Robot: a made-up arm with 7 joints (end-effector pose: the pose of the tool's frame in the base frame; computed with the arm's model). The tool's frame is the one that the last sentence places.
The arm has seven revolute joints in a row. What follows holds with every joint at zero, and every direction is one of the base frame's. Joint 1 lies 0.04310 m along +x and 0.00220 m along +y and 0.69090 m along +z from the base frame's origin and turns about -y. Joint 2 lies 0.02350 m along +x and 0.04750 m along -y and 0.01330 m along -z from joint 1 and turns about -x. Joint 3 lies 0.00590 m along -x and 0.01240 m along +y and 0.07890 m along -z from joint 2 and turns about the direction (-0.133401, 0.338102, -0.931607). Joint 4 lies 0.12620 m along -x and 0.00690 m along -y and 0.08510 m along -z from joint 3 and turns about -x. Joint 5 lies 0.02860 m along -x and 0.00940 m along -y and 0.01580 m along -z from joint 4 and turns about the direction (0.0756, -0.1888, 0.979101). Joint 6 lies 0.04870 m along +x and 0.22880 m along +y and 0.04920 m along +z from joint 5 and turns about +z. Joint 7 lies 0.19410 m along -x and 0.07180 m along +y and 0.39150 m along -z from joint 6 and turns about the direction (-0.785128, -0.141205, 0.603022). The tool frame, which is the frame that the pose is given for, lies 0.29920 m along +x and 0.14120 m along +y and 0.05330 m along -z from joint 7; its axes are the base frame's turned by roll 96.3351, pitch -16.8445 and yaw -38.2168 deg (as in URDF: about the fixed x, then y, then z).
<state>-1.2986 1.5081 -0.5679 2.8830 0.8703 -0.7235 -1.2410</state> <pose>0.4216 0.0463 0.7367 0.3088 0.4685 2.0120</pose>
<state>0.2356 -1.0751 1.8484 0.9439 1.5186 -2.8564 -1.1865</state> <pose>-0.3932 0.3015 0.8781 -0.8819 -1.9483 -1.6245</pose>
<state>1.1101 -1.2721 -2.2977 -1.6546 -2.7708 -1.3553 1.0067</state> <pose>0.5373 0.5391 0.3134 0.6559 -1.1717 0.0844</pose>
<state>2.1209 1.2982 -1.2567 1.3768 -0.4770 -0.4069 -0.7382</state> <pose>-0.0992 -0.2775 1.1783 1.0006 2.0874 -1.9423</pose>
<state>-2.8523 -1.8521 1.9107 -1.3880 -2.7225 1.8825 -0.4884</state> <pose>-0.1639 0.4800 0.4627 2.3397 1.2279 -0.7562</pose>
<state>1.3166 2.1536 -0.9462 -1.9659 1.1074 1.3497 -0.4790</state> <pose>-0.2544 0.0612 0.1996 1.3089 0.8077 1.3228</pose>
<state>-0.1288 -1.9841 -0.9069 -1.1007 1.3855 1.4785 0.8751</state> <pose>-0.4114 0.4446 1.0902 1.2054 2.0024 -0.9130</pose>
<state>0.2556 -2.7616 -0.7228 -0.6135 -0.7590 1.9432 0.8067</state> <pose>-0.5106 -0.1168 1.0872 -0.4107 1.4264 -0.6550</pose>
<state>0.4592 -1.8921 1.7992 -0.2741 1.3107 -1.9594 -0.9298</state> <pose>-0.0857 0.3670 1.0696 0.2132 0.1782 3.0123</pose>
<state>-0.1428 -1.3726 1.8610 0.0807 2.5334 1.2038 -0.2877</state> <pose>-0.2668 0.4134 1.1833 -2.4615 -0.1972 -1.1295</pose>
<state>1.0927 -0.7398 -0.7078 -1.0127 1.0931 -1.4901 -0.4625</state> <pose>-0.1845 0.2626 0.4398 -2.8495 -0.8578 -0.2321</pose>
